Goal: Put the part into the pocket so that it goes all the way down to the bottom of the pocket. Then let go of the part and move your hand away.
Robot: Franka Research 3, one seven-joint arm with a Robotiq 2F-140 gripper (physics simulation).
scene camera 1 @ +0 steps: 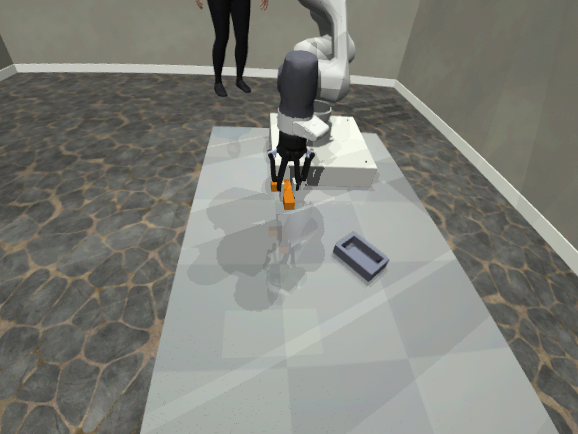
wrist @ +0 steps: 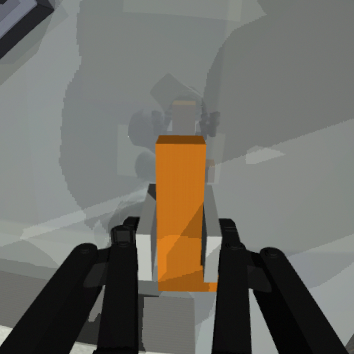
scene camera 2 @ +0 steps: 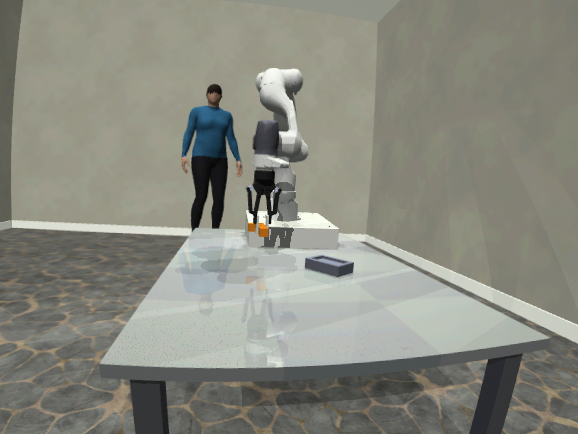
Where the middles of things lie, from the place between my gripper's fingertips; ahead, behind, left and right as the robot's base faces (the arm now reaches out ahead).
My gripper is now 150 mm short of the grey pocket block (scene camera 1: pixel 367 261), 240 mm to the right of it and 70 mm above it. From my hand the other things lie so: orange L-shaped part (wrist: pixel 179 159) 20 mm to the right, 20 mm above.
